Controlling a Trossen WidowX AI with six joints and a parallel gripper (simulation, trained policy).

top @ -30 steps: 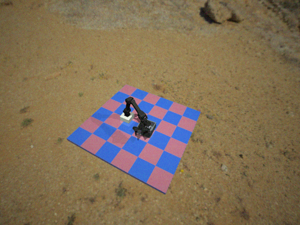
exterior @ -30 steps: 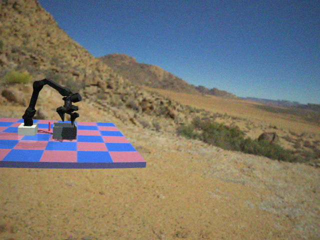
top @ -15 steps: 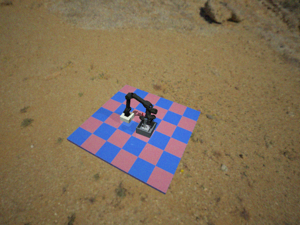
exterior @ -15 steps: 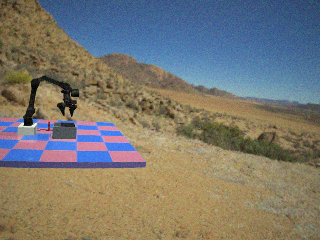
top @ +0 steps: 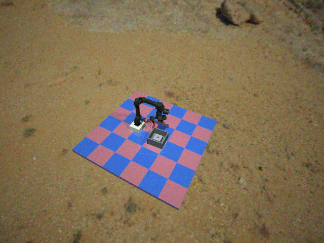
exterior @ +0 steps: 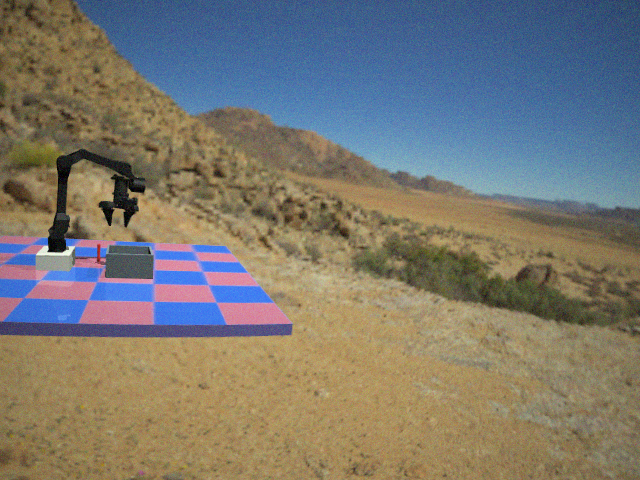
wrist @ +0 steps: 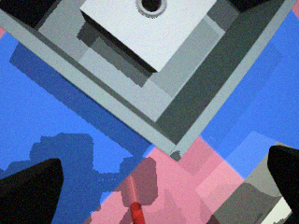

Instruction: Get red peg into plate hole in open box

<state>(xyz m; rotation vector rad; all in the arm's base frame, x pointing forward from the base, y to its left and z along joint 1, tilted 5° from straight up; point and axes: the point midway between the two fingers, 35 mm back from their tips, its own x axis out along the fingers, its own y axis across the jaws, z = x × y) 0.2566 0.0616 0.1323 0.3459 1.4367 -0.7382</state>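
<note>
The red peg is 14 cm below my gripper tip, 10 cm behind it and 9 cm to the left of it. The rest, counted from my gripper tip: plate: 13 cm below, 8 cm to the right, 6 cm ahead; grey box: 15 cm below, 8 cm to the right, 6 cm ahead.
</note>
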